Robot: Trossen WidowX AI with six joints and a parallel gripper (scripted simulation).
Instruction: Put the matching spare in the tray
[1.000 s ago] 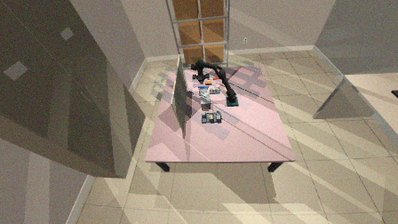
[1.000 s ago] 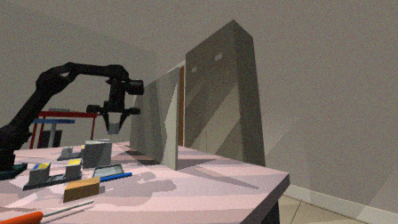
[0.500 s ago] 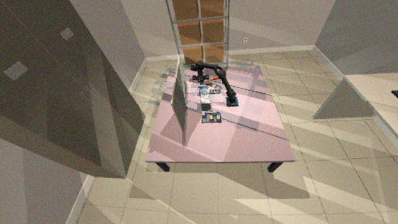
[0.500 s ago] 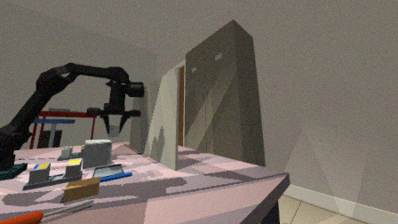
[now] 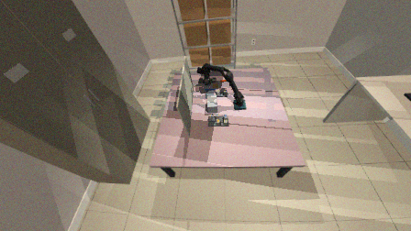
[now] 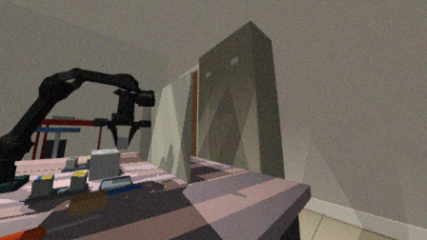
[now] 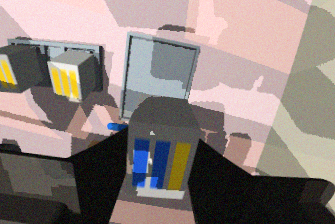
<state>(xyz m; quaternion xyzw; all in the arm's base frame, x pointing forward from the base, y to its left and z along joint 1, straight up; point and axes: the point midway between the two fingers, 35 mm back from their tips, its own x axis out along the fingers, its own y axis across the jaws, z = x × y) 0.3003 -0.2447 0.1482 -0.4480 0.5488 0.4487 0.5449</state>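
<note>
The grey tray lies 1 cm behind my gripper tip and 13 cm below it. Round my gripper tip: grey spare block: 2 cm above; then grey upright panel: 23 cm ahead, 17 cm to the left, 9 cm above; then brown block: 10 cm behind, 12 cm to the right, 12 cm below.
</note>
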